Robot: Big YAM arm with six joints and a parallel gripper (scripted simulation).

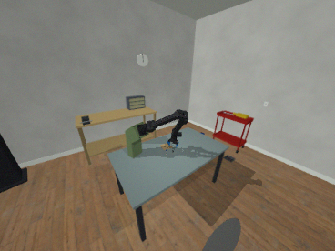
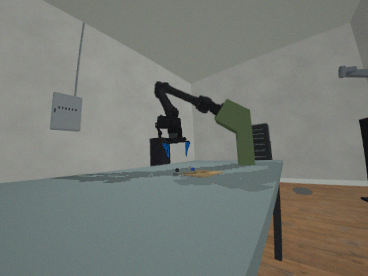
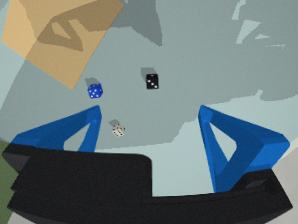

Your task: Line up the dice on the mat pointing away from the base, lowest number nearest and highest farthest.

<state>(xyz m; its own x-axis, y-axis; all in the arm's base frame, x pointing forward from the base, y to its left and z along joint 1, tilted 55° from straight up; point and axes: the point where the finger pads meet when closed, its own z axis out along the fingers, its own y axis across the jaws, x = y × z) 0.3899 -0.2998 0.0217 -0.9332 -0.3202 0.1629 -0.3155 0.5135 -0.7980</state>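
Now: the black die 8 cm below my hand. From my hand the other things lie so: blue die: 4 cm behind, 7 cm to the left, 8 cm below; then white die: 10 cm behind, 2 cm to the left, 8 cm below; then tan mat: 4 cm ahead, 15 cm to the left, 8 cm below.
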